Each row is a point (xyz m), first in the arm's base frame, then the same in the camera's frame.
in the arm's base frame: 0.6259 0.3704 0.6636
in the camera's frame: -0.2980 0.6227 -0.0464
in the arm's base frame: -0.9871 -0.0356 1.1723
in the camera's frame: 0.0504 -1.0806 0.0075
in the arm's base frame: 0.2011 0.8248 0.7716
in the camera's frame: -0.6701 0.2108 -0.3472
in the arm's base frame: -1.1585 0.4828 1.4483
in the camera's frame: -0.5011 -1.3183 -0.1090
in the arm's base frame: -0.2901 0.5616 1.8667
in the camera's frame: -0.9178 -0.6689 0.4741
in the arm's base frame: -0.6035 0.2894 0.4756
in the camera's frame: 0.0627 -0.4476 -0.5733
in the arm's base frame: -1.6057 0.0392 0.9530
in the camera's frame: 0.1964 -1.5666 -0.4154
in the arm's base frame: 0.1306 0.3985 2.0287
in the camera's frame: -0.9282 -0.3486 0.8307
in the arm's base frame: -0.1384 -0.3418 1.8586
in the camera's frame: -0.1706 -0.5688 0.9946
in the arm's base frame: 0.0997 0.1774 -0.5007
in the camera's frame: 0.5354 0.5654 -1.0322
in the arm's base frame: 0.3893 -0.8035 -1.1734
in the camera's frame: 1.6602 1.0397 -0.9407
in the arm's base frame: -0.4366 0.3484 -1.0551
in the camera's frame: 0.7548 0.2864 -1.7380
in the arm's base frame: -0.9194 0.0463 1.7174
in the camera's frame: -0.3039 -1.2194 0.4120
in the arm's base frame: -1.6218 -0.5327 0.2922
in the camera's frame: 1.0168 -1.3599 -0.6348
